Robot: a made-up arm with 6 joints. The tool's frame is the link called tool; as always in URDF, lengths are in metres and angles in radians. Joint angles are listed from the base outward. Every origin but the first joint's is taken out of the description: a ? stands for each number. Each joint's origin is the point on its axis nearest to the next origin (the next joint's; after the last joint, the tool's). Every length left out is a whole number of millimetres.
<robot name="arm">
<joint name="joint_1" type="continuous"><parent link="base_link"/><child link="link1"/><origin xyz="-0.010 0.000 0.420" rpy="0.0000 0.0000 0.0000"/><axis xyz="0 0 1"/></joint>
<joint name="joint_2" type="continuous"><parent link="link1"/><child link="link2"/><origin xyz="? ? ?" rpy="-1.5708 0.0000 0.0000"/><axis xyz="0 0 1"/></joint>
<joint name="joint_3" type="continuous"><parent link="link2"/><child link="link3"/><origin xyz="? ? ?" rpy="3.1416 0.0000 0.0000"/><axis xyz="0 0 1"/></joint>
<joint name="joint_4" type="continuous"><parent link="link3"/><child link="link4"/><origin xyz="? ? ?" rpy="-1.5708 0.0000 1.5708"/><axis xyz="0 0 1"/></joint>
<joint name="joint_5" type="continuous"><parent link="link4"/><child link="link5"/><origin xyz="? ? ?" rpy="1.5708 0.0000 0.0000"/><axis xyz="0 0 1"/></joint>
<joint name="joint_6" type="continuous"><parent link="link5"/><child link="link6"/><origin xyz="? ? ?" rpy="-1.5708 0.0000 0.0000"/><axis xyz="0 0 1"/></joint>
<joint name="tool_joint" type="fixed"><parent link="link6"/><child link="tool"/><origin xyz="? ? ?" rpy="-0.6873 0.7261 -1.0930"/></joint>
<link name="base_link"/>
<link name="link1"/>
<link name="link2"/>
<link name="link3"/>
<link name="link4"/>
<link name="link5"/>
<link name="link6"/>
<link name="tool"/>
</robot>
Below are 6 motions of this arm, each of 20 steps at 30 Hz.
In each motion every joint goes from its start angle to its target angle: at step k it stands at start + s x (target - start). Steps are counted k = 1, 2, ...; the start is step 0. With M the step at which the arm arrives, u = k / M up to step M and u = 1 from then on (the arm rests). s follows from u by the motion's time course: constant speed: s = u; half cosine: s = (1 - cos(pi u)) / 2; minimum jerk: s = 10 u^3 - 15 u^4 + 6 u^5.
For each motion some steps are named. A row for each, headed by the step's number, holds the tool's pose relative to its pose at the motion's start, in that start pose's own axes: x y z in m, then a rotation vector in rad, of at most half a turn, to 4 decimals.
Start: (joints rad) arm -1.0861 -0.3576 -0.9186 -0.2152 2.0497 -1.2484
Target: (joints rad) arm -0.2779 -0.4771 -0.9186 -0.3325 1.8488 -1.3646
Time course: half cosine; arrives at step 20
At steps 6, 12, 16, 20:
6: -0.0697 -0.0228 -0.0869 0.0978 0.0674 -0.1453
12: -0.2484 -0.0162 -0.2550 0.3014 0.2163 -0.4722
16: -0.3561 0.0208 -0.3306 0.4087 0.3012 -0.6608
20: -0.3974 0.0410 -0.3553 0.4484 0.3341 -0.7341

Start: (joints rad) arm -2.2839 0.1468 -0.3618 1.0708 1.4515 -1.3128
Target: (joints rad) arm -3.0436 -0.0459 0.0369 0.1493 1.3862 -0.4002
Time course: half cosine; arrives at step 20
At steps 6, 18, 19, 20:
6: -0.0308 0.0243 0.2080 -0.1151 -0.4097 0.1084
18: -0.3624 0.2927 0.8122 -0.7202 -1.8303 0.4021
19: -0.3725 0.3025 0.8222 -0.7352 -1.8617 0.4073
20: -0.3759 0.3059 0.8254 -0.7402 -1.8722 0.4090

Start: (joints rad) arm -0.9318 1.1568 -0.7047 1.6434 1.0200 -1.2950
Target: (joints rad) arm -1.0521 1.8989 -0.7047 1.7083 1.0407 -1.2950
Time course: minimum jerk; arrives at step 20
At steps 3, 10, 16, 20:
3: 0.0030 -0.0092 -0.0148 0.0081 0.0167 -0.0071
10: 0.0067 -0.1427 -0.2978 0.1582 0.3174 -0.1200
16: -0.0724 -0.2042 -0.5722 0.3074 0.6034 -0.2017
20: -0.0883 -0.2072 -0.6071 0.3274 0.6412 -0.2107

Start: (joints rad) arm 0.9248 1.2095 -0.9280 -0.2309 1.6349 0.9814
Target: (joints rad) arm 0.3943 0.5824 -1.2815 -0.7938 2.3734 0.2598
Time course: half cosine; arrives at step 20
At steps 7, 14, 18, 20:
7: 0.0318 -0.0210 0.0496 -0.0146 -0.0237 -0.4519
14: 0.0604 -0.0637 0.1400 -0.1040 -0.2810 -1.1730
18: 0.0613 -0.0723 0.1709 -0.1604 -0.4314 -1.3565
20: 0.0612 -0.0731 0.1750 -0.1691 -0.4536 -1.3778

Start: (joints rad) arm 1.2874 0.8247 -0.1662 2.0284 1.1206 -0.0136
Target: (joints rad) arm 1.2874 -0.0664 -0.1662 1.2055 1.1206 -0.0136
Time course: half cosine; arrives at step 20
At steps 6, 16, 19, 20:
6: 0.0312 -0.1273 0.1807 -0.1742 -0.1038 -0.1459
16: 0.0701 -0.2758 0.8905 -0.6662 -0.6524 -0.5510
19: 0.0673 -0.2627 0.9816 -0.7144 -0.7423 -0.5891
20: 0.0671 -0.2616 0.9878 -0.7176 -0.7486 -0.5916

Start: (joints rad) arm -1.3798 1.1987 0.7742 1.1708 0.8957 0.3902
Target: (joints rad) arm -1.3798 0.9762 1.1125 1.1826 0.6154 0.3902
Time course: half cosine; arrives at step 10
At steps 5, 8, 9, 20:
5: 0.2711 -0.2214 0.0670 -0.2413 -0.0958 -0.0202
8: 0.4737 -0.3955 0.1846 -0.4345 -0.1700 -0.0631
9: 0.5069 -0.4250 0.2108 -0.4679 -0.1827 -0.0731
20: 0.5181 -0.4350 0.2202 -0.4794 -0.1871 -0.0767

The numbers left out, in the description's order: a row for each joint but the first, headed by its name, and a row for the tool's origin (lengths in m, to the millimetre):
joint_2: 0.010 0.040 0.000
joint_3: 0.030 -0.620 0.000
joint_4: 1.070 -0.020 0.000
joint_5: -0.010 -0.130 0.000
joint_6: -0.010 0.020 0.000
tool: 0.020 0.030 0.000

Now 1 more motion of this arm.
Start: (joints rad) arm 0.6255 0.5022 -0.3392 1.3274 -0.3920 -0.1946
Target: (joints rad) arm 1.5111 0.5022 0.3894 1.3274 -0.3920 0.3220
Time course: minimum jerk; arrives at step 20
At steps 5, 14, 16, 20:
5: 0.0151 0.0092 0.1268 -0.0223 -0.1425 0.0171
14: -0.3427 0.0076 1.0222 -0.0773 -1.1146 0.0339
16: -0.4519 -0.0147 1.1226 -0.0664 -1.2444 0.0188
20: -0.5161 -0.0304 1.1725 -0.0580 -1.3143 0.0085

